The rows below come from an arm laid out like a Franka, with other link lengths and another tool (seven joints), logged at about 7 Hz.
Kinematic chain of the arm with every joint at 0, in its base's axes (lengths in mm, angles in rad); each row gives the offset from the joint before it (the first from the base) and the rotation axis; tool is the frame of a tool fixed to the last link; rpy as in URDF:
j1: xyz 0 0 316.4 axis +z
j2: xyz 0 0 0 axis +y
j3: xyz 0 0 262.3 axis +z
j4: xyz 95.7 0 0 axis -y
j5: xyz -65.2 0 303.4 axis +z
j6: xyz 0 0 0 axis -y
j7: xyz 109.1 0 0 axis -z
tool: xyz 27 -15 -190.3 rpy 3.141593 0.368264 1.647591
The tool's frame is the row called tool.
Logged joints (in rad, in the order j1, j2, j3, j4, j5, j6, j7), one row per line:
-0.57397, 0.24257, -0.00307, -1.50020, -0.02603, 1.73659, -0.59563
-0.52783, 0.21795, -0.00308, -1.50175, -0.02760, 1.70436, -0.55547
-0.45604, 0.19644, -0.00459, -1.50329, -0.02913, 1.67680, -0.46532
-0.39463, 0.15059, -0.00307, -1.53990, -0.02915, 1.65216, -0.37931
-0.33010, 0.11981, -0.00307, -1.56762, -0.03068, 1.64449, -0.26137
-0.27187, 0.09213, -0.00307, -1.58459, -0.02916, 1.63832, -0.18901
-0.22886, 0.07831, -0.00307, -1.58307, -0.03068, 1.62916, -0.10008
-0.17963, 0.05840, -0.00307, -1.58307, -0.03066, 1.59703, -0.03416
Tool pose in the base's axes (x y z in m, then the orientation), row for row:
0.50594, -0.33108, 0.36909, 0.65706, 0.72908, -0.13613, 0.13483
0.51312, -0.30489, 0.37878, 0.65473, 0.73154, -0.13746, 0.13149
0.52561, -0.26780, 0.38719, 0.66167, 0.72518, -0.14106, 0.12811
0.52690, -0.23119, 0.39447, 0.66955, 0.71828, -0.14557, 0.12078
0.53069, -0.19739, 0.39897, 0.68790, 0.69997, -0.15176, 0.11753
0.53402, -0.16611, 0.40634, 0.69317, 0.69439, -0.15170, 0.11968
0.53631, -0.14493, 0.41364, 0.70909, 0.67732, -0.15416, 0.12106
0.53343, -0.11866, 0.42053, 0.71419, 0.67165, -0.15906, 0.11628
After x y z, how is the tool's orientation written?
As a quaternion, x y z w.
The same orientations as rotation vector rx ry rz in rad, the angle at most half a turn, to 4 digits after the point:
1.9039, 2.1126, -0.3944
1.9007, 2.1237, -0.3991
1.9246, 2.1093, -0.4103
1.9556, 2.0980, -0.4252
2.0130, 2.0483, -0.4441
2.0259, 2.0295, -0.4434
2.0708, 1.9780, -0.4502
2.0914, 1.9668, -0.4658

